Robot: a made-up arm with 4 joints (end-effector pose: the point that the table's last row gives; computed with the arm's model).
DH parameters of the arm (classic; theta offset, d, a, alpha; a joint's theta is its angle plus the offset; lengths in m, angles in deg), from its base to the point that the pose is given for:
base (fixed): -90 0.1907 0.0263 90
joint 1: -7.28 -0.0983 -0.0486 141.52
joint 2: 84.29 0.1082 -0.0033 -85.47
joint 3: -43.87 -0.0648 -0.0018 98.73
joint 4: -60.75 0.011 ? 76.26
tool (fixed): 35.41 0.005 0 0
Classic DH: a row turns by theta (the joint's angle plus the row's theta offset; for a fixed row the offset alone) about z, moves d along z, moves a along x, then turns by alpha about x.
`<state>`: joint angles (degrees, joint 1 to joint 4).
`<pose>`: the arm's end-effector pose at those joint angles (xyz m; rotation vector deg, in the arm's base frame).
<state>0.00 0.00 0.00 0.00</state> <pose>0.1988 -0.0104 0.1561 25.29 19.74 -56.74</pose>
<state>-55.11 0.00 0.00 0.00</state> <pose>0.1988 0.0112 0.1839 74.84 47.06 -44.28</pose>
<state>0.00 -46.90 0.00 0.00</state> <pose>0.2090 0.0243 0.1735 -11.17 3.31 -31.09</pose>
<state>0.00 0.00 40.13 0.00</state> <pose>0.2107 -0.0104 0.1417 4.46 55.69 -64.48</pose>
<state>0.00 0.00 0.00 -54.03</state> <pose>0.2025 -0.0049 0.1269 -26.36 -1.86 -66.32</pose>
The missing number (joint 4, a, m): -0.0326
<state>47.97 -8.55 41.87 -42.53</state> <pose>0.2014 -0.0587 0.1300 -87.61 9.70 -69.36</pose>
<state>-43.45 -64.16 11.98 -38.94</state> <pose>0.2151 0.0395 0.2002 -18.29 -11.57 -33.05</pose>
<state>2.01 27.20 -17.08 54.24</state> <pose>0.1623 -0.0457 0.1434 101.85 20.17 -37.49</pose>
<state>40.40 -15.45 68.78 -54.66</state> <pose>0.1920 -0.0559 0.1256 -112.21 32.74 -60.59</pose>
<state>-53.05 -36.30 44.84 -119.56</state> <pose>0.2020 0.0133 0.1490 -77.05 -19.01 -21.11</pose>
